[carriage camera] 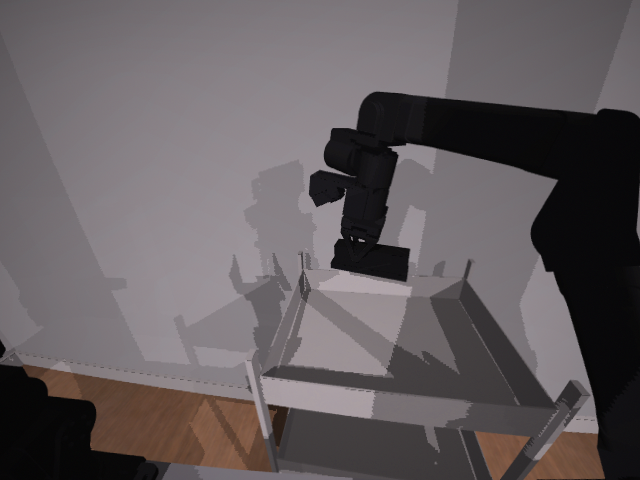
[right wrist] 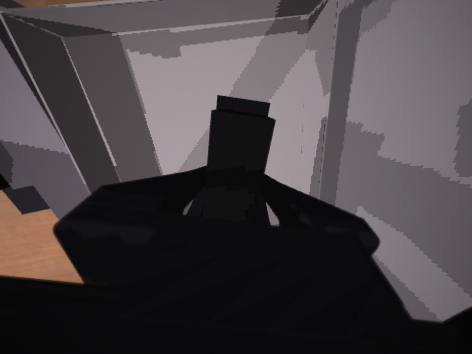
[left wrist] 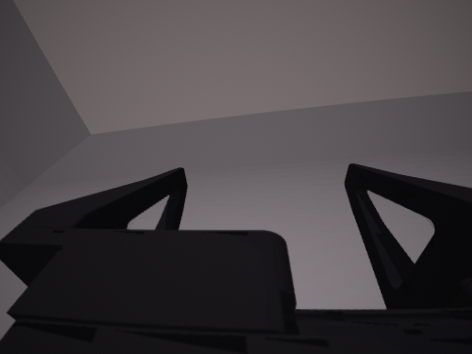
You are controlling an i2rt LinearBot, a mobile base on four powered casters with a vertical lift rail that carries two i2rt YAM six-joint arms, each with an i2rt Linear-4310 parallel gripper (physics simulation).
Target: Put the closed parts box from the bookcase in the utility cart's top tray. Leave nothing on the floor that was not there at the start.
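Places are measured from the left arm's base along level axes (x back, y up, z left), in centimetres.
Where they show: left gripper, fingertip midpoint: (left wrist: 264, 175); right gripper, fingertip midpoint: (carriage camera: 356, 256) (right wrist: 233, 176).
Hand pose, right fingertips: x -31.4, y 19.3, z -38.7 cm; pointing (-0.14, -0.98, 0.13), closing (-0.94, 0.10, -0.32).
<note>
Things, the pixels of their top centre, and the offset from my right fingertips. "spot": a spot on its surface instead. Level surfaces: height alone.
- closed parts box, middle of its top: (right wrist: 231, 233) (carriage camera: 370, 245) dy +2.9, dx +0.8, dz -2.4 cm
- top tray, surface spot: (carriage camera: 316, 390) spot: dy -13.1, dx +19.2, dz +7.1 cm
- lower shelf, its level: dy -45.0 cm
- Wooden floor, its level: dy -84.7 cm
The closed parts box (carriage camera: 385, 260) (right wrist: 240, 145) is a dark, long box. My right gripper (carriage camera: 357, 254) (right wrist: 233, 176) is shut on it near one end. In the carriage view the box shows in front of the far rim of the utility cart's top tray; its exact height above the tray is hard to tell. The top tray (carriage camera: 316, 390) (right wrist: 100, 120) is light grey with raised walls, and no object shows in it. My left gripper (left wrist: 264, 175) is open, with bare wall between its fingers, and points at the wall and ceiling. The bookcase does not show.
The cart's corner posts (carriage camera: 555, 421) rise above the tray rim. A lower shelf (carriage camera: 372, 444) shows beneath the top tray. A pale wall (carriage camera: 155, 129) stands behind the cart. Part of the left arm (carriage camera: 46, 423) is at the lower left. Wooden floor (carriage camera: 139, 423) shows beside the cart.
</note>
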